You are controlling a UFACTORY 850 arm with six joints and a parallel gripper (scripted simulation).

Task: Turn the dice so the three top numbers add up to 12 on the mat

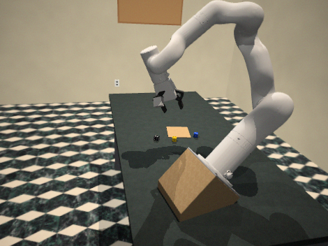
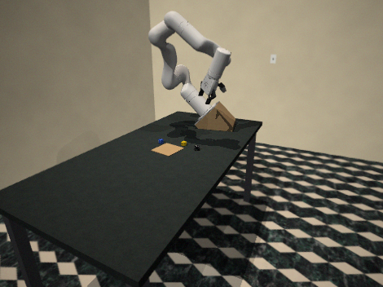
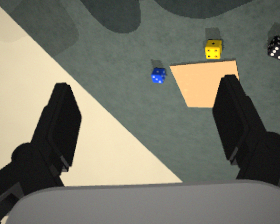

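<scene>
The blue die lies 13 cm ahead of my hand, 25 cm to the right of it and 26 cm below it. Also, from my hand: tan mat (21 cm ahead, 17 cm to the right, 27 cm below); then black die (17 cm ahead, 26 cm below); then yellow die (13 cm ahead, 10 cm to the right, 26 cm below).
</scene>
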